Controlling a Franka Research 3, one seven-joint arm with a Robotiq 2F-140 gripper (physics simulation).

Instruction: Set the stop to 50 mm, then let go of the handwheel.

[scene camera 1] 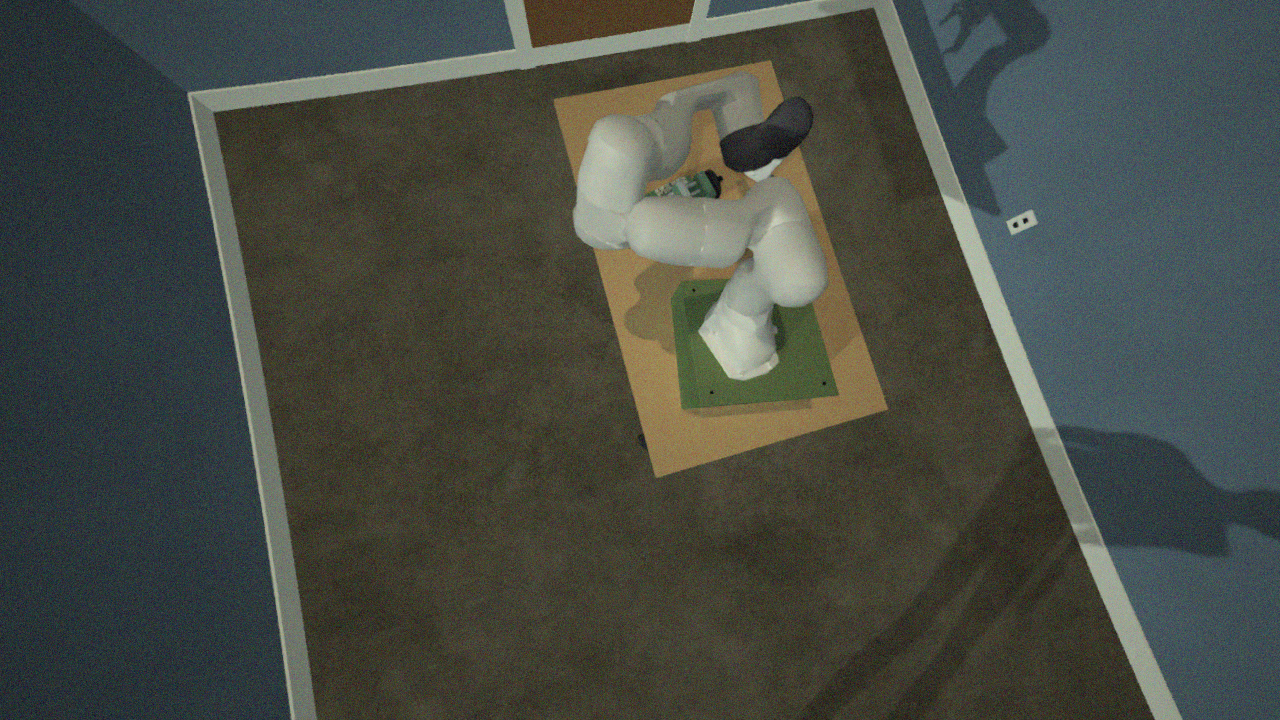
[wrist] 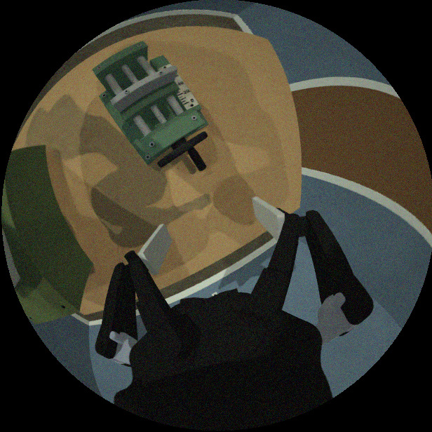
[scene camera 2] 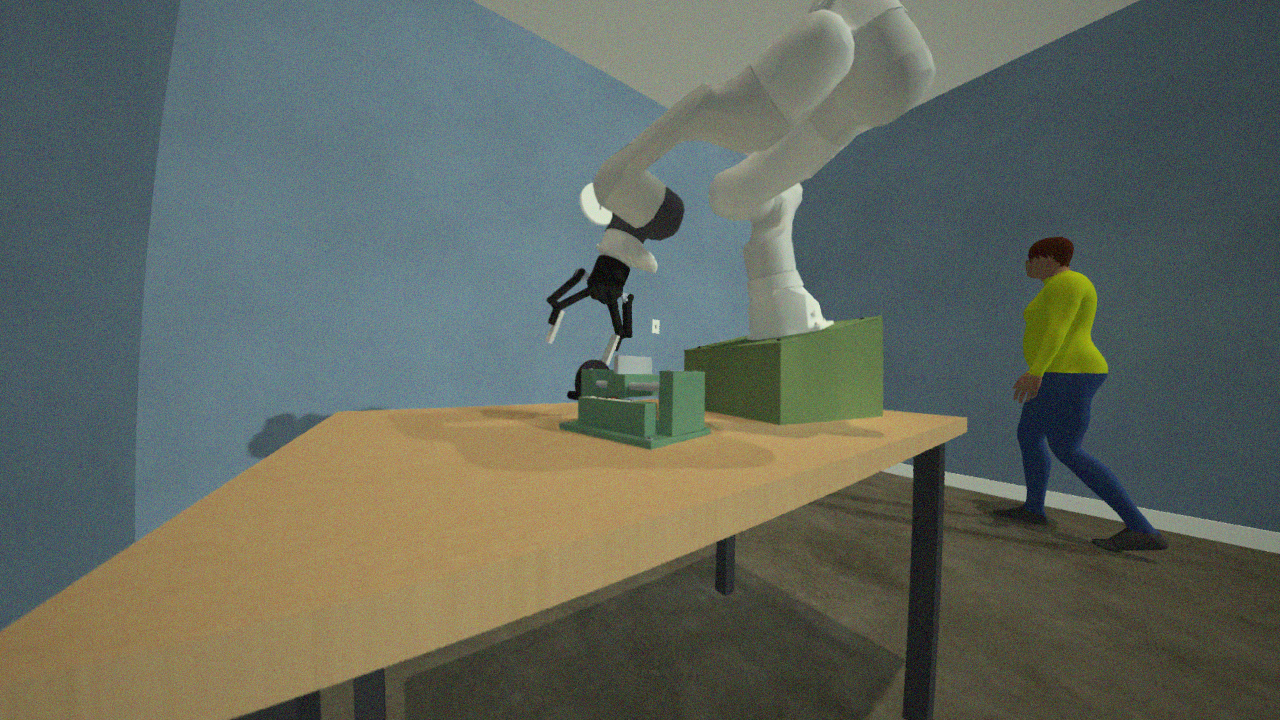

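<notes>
The green fixture [scene camera 1: 706,184] [scene camera 2: 682,402] [wrist: 170,131] stands on the table. Its grey stop plate [scene camera 2: 633,364] [wrist: 145,89] sits across the rods, around the middle of their length in the wrist view. The white scale [wrist: 186,93] runs along one side; its numbers are too small to read surely. The black handwheel [scene camera 1: 714,183] [scene camera 2: 590,379] [wrist: 182,149] is at the fixture's end, its handle [wrist: 197,158] sticking outward. My gripper [scene camera 2: 583,336] [wrist: 209,220] is wide open with nothing between the fingers, apart from the handwheel in the wrist view. In scene camera 1 the arm hides the fingers and part of the fixture.
The wooden table [scene camera 1: 626,376] [scene camera 2: 501,519] [wrist: 250,120] carries the green base block [scene camera 1: 760,380] [scene camera 2: 827,371] [wrist: 45,225] under the arm. The table's edge shows beyond the fingers in the wrist view. A person in a yellow top [scene camera 2: 1065,322] stands on the floor beyond the table.
</notes>
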